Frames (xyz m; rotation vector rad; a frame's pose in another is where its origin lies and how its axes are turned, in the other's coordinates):
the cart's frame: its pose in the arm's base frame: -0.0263 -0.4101 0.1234 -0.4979 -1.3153 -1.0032
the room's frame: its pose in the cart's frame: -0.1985 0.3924 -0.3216 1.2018 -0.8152 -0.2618
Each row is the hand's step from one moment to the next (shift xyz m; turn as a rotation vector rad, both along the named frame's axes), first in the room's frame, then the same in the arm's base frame.
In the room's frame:
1: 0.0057 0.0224 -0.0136 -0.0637 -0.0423 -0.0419
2: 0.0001 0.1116 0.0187 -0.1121 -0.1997 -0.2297
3: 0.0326 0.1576 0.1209 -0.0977 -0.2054 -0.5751
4: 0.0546 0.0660 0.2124 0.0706 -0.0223 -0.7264
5: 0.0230 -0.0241 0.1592 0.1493 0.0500 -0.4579
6: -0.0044 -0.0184 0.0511 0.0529 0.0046 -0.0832
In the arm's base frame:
1: 0.0001 0.0216 0.0158 0.0822 -0.0271 -0.0103
2: -0.0320 0.1084 -0.0060 0.2650 -0.1619 0.0937
3: -0.1290 0.1417 -0.0617 0.4711 -0.1512 0.3710
4: -0.1863 0.0427 -0.1262 0.4048 0.0048 0.6077
5: -0.1127 -0.0368 -0.1114 0.1640 0.0461 0.4532
6: -0.0253 -0.0200 -0.0439 0.0111 -0.0009 0.0981

